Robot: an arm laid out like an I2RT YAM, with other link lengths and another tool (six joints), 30 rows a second.
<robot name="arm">
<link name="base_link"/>
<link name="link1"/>
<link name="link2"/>
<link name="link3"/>
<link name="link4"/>
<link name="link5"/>
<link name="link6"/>
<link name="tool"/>
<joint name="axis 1" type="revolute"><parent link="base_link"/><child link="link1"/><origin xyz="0 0 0.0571" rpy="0 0 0"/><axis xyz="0 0 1"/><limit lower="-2.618" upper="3.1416"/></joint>
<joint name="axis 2" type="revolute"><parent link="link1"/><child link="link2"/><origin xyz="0.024 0.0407 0.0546" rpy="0 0 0"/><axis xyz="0 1 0"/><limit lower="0" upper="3.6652"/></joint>
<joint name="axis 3" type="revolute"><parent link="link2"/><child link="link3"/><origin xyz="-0.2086 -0.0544 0" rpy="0 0 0"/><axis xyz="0 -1 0"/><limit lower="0" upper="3.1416"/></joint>
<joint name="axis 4" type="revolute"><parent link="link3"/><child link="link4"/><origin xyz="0.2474 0.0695 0.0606" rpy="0 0 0"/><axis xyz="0 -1 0"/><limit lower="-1.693" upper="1.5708"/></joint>
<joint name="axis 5" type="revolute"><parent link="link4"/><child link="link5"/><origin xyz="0.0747 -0.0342 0.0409" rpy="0 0 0"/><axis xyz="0 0 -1"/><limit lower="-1.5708" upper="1.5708"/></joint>
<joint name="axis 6" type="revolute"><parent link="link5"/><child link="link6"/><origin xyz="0.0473 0 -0.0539" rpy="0 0 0"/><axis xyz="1 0 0"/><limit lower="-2.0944" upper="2.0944"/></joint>
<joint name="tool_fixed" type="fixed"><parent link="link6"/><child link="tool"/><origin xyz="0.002 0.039 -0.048" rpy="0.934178 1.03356 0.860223"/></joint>
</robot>
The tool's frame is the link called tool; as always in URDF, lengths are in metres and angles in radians.
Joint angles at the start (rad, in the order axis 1, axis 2, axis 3, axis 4, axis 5, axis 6): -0.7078, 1.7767, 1.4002, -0.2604, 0.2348, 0.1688
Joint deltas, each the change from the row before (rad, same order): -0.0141, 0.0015, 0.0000, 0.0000, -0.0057, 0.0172; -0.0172, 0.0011, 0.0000, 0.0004, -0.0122, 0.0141; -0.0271, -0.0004, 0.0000, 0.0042, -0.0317, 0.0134; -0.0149, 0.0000, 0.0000, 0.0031, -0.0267, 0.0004; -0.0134, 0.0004, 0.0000, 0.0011, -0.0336, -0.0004; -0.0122, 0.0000, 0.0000, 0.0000, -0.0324, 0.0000; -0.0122, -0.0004, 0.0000, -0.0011, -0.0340, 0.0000; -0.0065, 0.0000, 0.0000, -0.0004, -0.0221, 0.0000; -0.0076, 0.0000, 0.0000, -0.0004, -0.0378, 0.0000; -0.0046, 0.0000, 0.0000, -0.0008, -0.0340, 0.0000; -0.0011, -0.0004, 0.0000, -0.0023, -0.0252, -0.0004; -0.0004, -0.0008, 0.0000, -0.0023, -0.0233, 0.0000; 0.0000, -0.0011, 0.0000, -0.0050, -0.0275, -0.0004; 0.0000, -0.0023, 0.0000, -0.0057, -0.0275, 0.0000
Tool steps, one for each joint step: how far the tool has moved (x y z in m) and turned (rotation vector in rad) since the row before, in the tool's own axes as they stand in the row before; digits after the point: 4 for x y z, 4 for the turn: -0.0022, -0.0030, 0.0029, 0.0145, -0.0004, 0.0214; -0.0029, -0.0037, 0.0031, 0.0108, 0.0015, 0.0216; -0.0055, -0.0053, 0.0041, 0.0018, 0.0048, 0.0313; -0.0029, -0.0029, 0.0017, -0.0088, 0.0075, 0.0133; -0.0023, -0.0025, 0.0008, -0.0145, 0.0139, 0.0131; -0.0022, -0.0022, 0.0004, -0.0143, 0.0140, 0.0126; -0.0023, -0.0022, 0.0000, -0.0152, 0.0154, 0.0129; -0.0012, -0.0010, -0.0002, -0.0112, 0.0105, 0.0080; -0.0013, -0.0007, -0.0010, -0.0222, 0.0192, 0.0126; -0.0006, -0.0001, -0.0013, -0.0216, 0.0186, 0.0106; 0.0001, 0.0005, -0.0015, -0.0173, 0.0160, 0.0065; 0.0001, 0.0008, -0.0016, -0.0165, 0.0149, 0.0062; 0.0004, 0.0009, -0.0021, -0.0187, 0.0195, 0.0066; 0.0001, 0.0011, -0.0024, -0.0188, 0.0191, 0.0071
